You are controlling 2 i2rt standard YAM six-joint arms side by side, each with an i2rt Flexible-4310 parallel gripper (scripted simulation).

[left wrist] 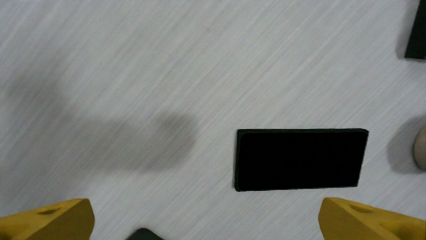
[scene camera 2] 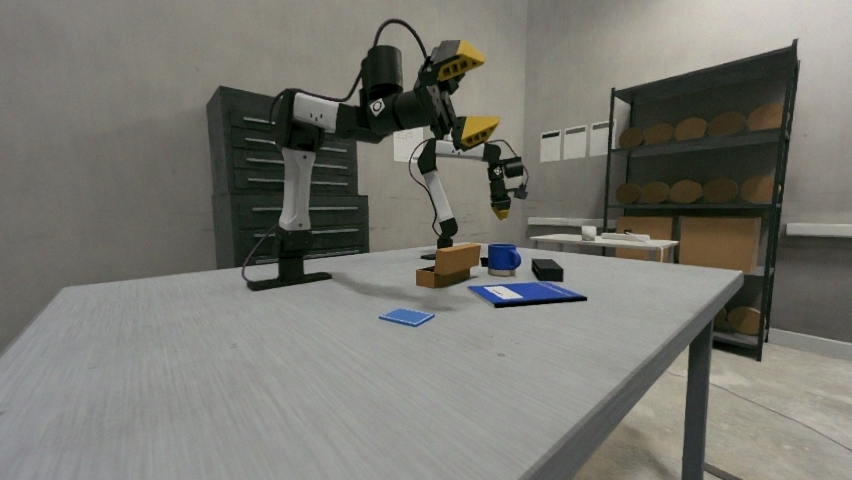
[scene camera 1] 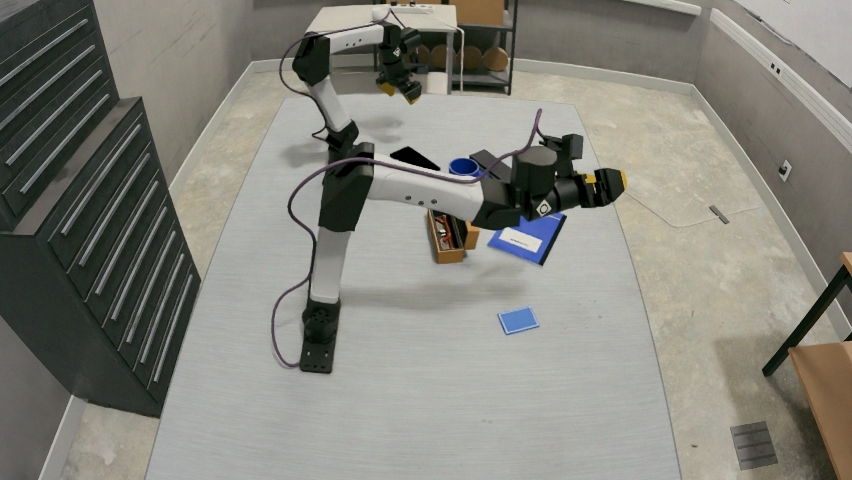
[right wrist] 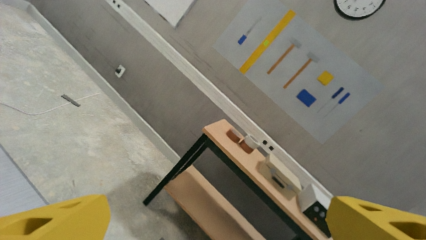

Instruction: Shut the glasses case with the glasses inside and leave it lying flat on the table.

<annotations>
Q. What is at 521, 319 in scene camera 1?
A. A blue card.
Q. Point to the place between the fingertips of my left gripper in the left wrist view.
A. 207, 208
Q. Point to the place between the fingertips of my left gripper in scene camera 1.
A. At 401, 100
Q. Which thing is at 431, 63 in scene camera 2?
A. My right gripper.
</annotations>
